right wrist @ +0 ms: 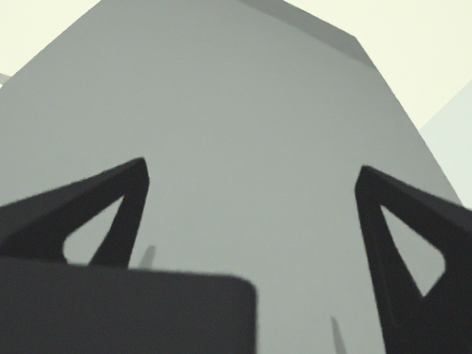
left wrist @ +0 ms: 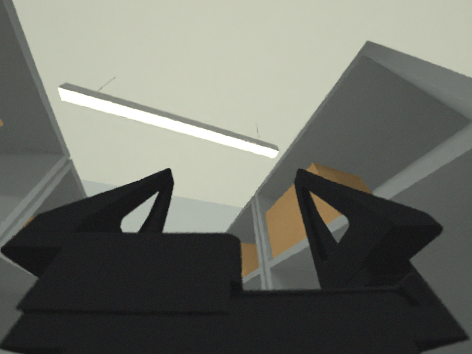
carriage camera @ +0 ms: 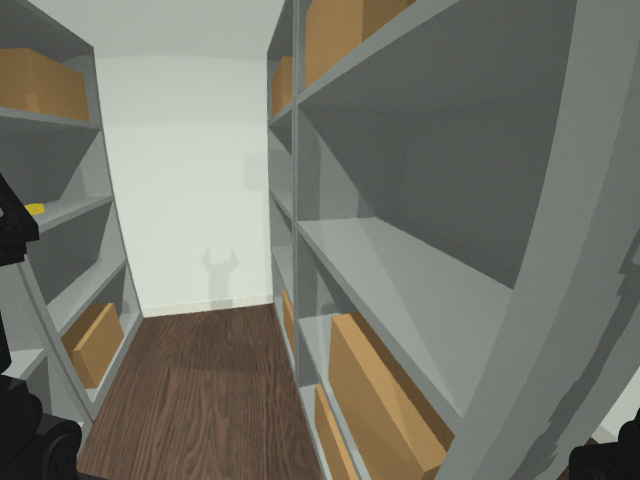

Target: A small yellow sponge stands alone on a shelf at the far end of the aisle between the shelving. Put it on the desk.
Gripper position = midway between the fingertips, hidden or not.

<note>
In view: my left gripper [left wrist: 234, 175], my right gripper [right wrist: 251, 173] and a strip light [left wrist: 72, 93].
</note>
